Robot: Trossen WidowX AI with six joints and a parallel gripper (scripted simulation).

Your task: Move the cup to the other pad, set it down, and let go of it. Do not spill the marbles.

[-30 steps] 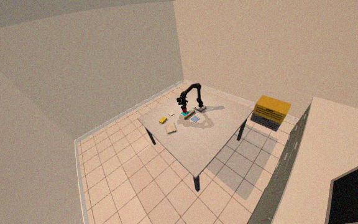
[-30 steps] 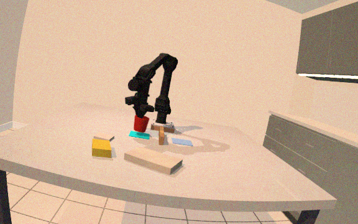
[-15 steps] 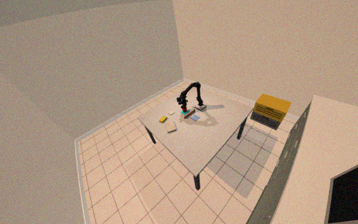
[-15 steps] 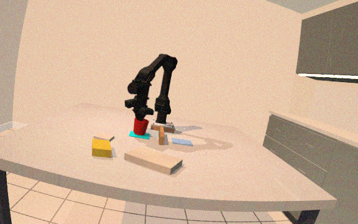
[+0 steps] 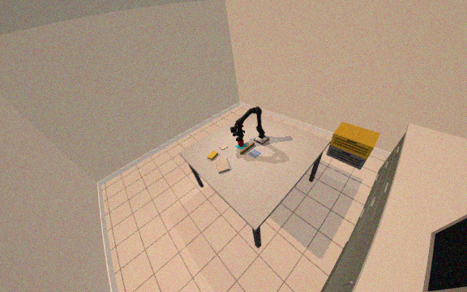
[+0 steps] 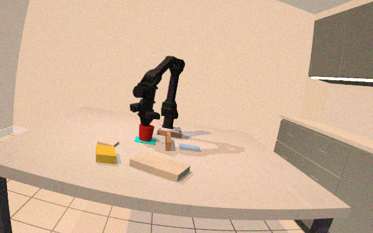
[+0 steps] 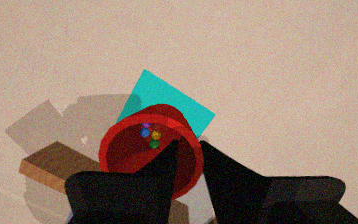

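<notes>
Right now my gripper tip is 2 cm short of the red cup, 1 cm to the right of it and 1 cm above it. From my gripper tip the other things lie so: cyan pad: 6 cm below, 3 cm ahead, 2 cm to the left; then wooden t-shaped bar: 13 cm to the left, 4 cm below, 2 cm ahead; then blue-grey pad: 24 cm to the left, 6 cm below, 2 cm ahead.
</notes>
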